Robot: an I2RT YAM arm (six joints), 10 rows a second.
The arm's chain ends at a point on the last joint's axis. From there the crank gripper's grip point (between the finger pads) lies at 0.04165 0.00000 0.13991 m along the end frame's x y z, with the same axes.
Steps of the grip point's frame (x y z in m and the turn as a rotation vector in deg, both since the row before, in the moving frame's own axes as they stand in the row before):
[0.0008, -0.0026, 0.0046, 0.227, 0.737, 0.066]
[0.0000, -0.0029, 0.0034, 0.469, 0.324, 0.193]
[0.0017, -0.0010, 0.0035, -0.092, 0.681, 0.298]
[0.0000, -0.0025, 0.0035, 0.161, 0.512, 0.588]
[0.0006, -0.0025, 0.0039, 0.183, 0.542, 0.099]
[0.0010, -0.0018, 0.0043, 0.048, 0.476, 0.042]
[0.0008, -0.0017, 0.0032, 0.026, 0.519, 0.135]
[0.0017, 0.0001, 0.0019, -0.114, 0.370, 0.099]
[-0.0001, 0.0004, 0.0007, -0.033, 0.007, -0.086]
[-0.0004, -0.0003, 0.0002, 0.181, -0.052, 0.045]
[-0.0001, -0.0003, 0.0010, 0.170, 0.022, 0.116]
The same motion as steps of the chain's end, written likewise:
[-0.0010, -0.0021, 0.0051, 0.227, 0.737, 0.066]
[-0.0008, -0.0019, 0.0036, 0.469, 0.324, 0.193]
[0.0000, -0.0014, 0.0040, -0.092, 0.681, 0.298]
[-0.0012, -0.0025, 0.0039, 0.161, 0.512, 0.588]
[-0.0007, -0.0021, 0.0043, 0.183, 0.542, 0.099]
[-0.0002, -0.0017, 0.0047, 0.048, 0.476, 0.042]
[-0.0005, -0.0017, 0.0036, 0.026, 0.519, 0.135]
[0.0008, -0.0003, 0.0022, -0.114, 0.370, 0.099]
[-0.0001, 0.0004, 0.0007, -0.033, 0.007, -0.086]
[-0.0003, 0.0001, 0.0002, 0.181, -0.052, 0.045]
[-0.0002, 0.0000, 0.0010, 0.170, 0.022, 0.116]

